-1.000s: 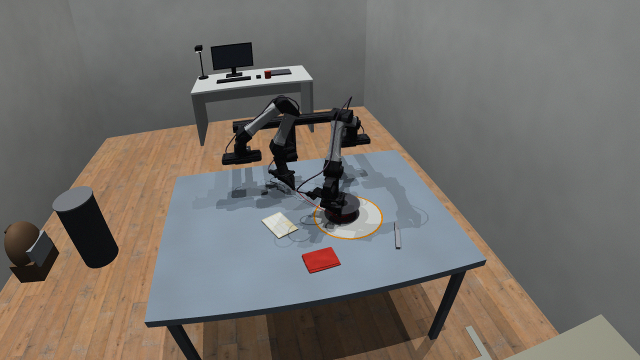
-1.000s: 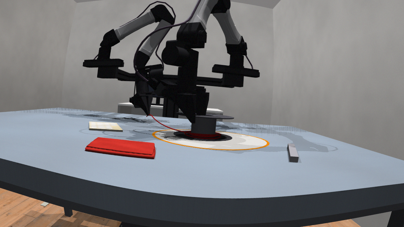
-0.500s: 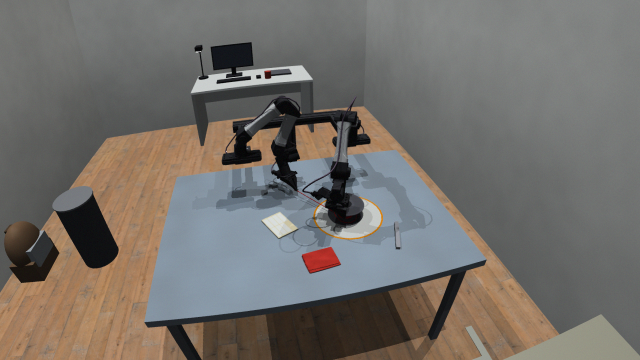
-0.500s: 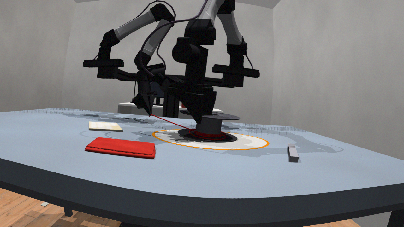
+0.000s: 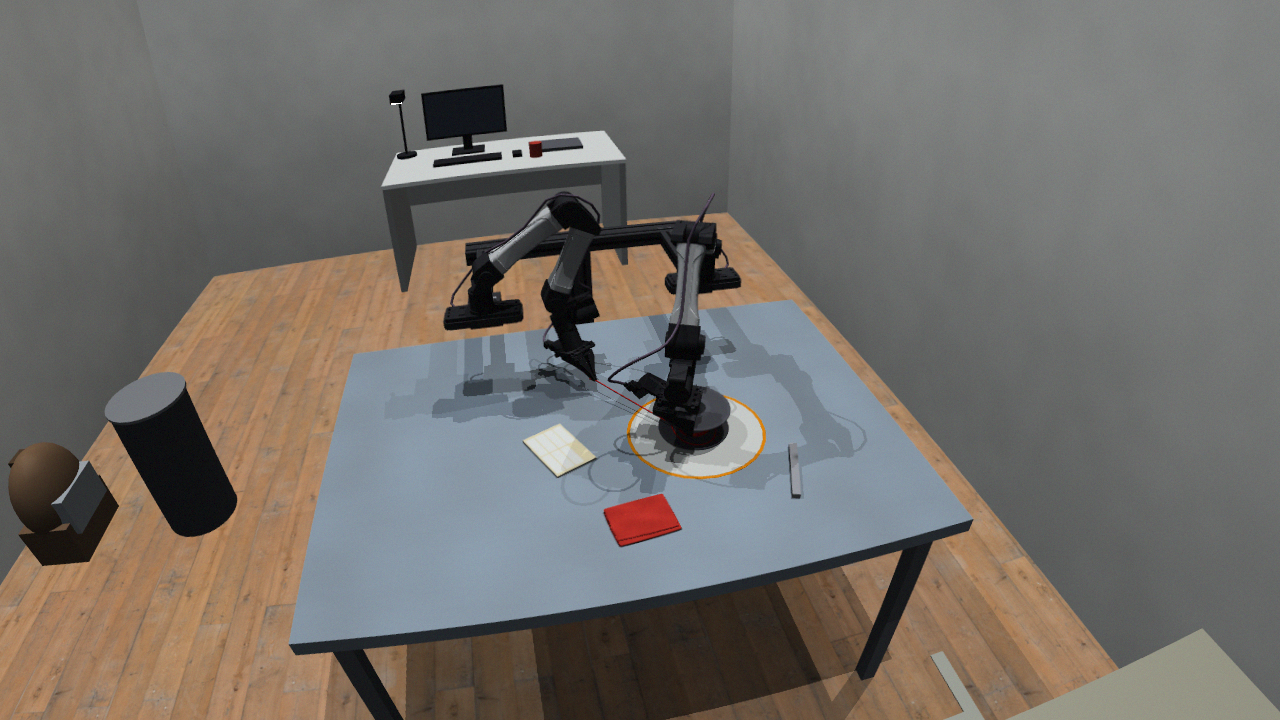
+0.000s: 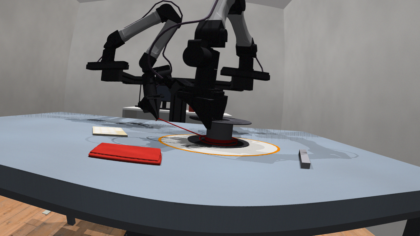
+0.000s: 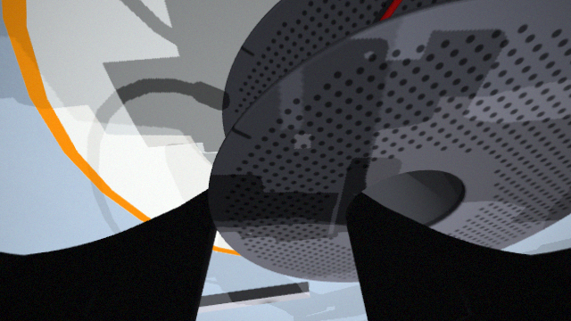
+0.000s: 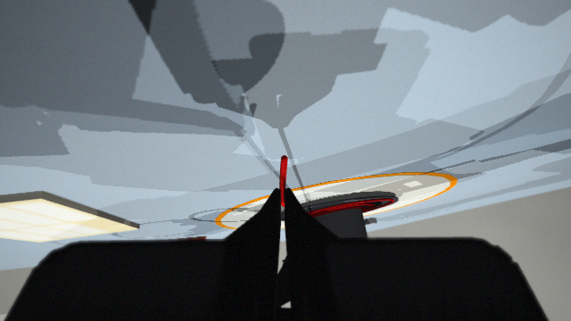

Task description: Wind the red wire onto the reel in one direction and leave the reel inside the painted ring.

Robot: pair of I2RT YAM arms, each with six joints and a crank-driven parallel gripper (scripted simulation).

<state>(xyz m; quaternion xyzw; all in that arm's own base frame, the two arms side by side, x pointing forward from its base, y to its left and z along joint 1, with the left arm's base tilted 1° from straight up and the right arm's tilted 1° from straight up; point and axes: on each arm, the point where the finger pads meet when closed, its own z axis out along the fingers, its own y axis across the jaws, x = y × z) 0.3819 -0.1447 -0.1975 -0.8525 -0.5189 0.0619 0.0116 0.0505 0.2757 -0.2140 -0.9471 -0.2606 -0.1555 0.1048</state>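
Now: left hand 5 cm past the dark reel, 3 cm to the right of it and 2 cm above it. From my left hand the other things lie so: orange painted ring: 6 cm below, 4 cm behind, 3 cm to the left; grey bar: 20 cm to the left, 18 cm ahead, 5 cm below; cream gridded tile: 32 cm to the right, 7 cm behind, 5 cm below.
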